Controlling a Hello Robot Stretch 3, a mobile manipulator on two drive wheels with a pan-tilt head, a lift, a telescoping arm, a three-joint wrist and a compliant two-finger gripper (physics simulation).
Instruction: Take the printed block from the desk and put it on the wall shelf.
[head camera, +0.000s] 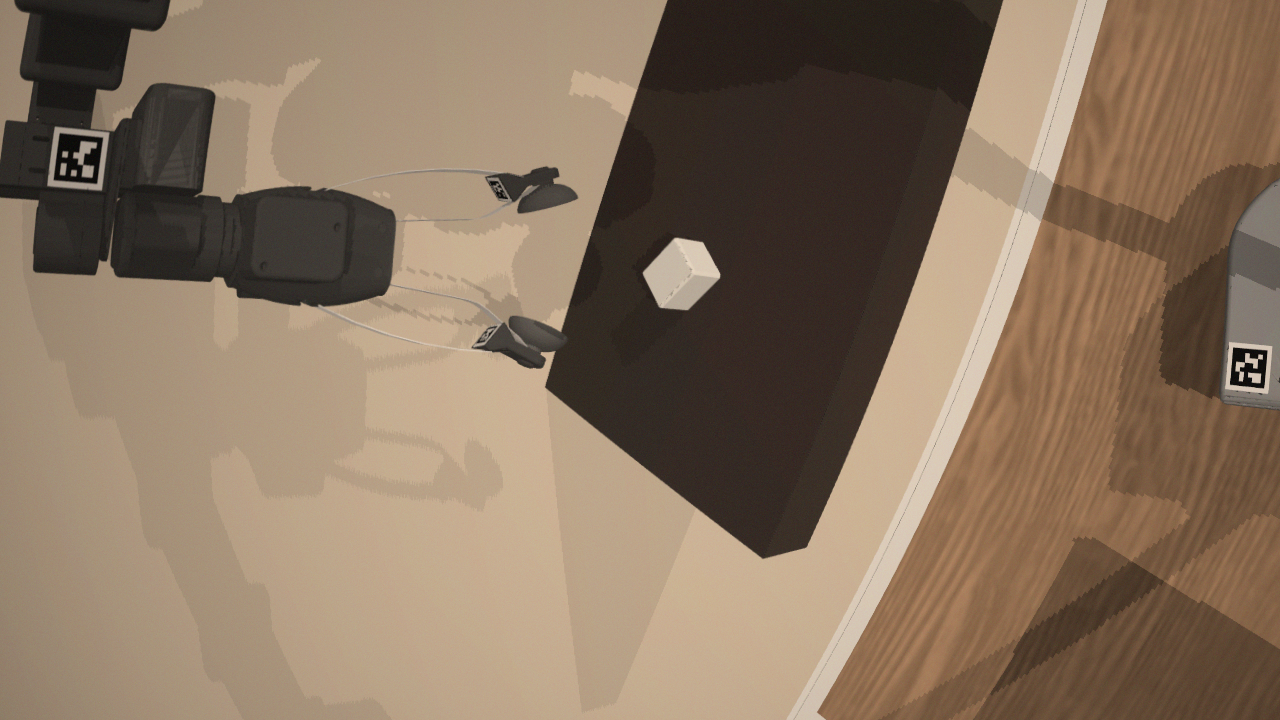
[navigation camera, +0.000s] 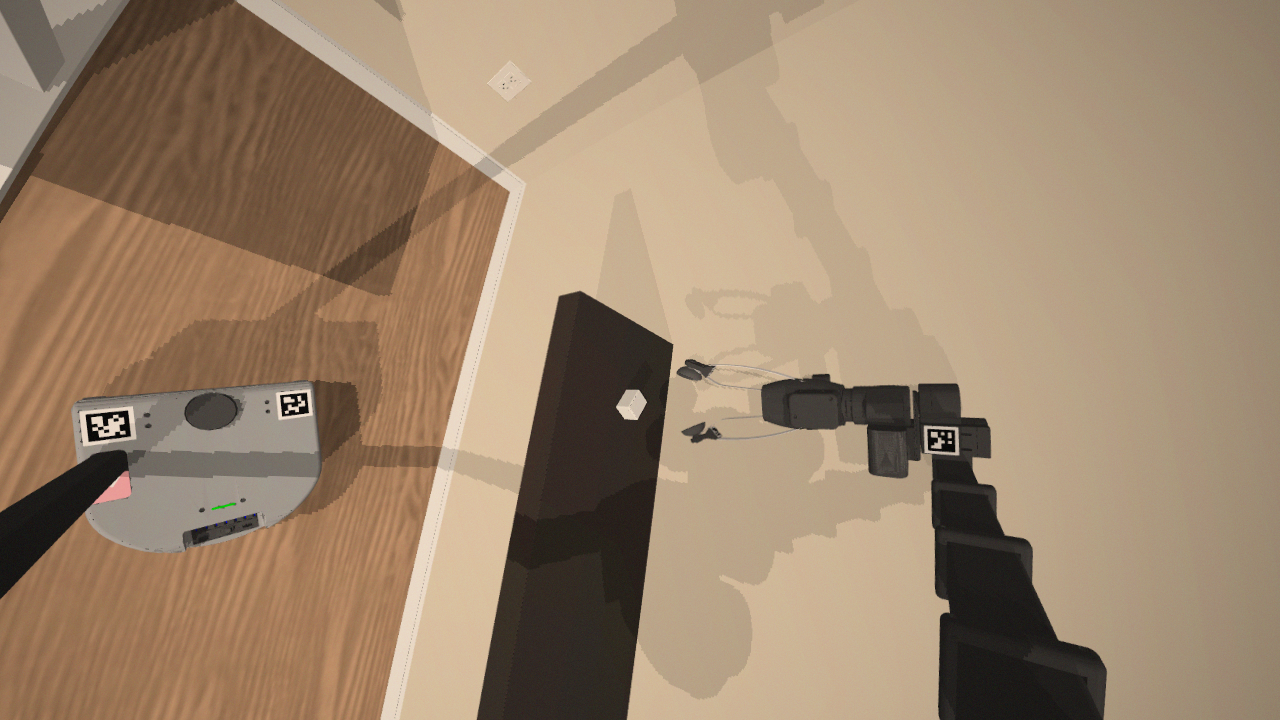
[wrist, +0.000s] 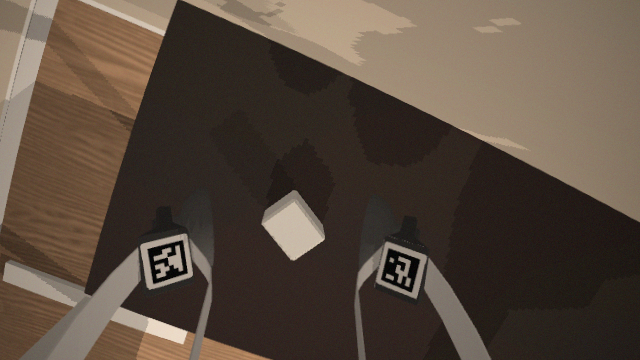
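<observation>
The printed block, a small white cube, rests on the dark wall shelf, near the shelf's end and turned at an angle to the gripper. My gripper is open with nothing between its fingers. In the head and navigation views the fingertips stand apart from the block, off to the side by the shelf's edge. In the wrist view the block shows beyond and between the fingertips. The desk cannot be made out.
The beige wall runs along the shelf. My arm reaches in beside it. My grey wheeled base stands on the wood floor below. A wall outlet shows in the navigation view.
</observation>
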